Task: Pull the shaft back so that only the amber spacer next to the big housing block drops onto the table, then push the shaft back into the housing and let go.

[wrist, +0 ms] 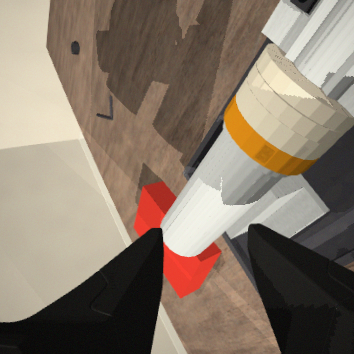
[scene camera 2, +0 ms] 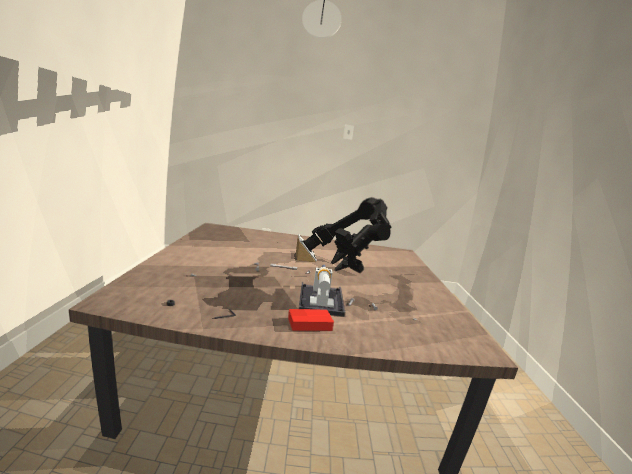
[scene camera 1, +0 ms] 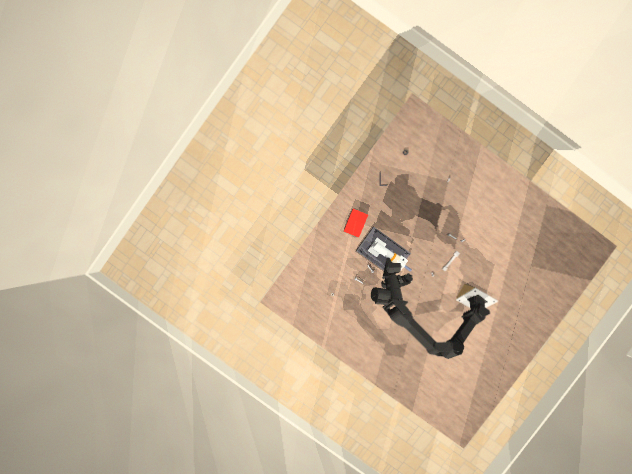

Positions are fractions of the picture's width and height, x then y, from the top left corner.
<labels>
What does the red block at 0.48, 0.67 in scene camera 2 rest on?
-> The table.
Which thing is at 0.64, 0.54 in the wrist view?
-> A housing fixture.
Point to an amber spacer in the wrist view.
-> At 0.72, 0.41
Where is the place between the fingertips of my gripper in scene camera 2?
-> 0.53, 0.56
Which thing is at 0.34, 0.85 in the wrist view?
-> My gripper.
</labels>
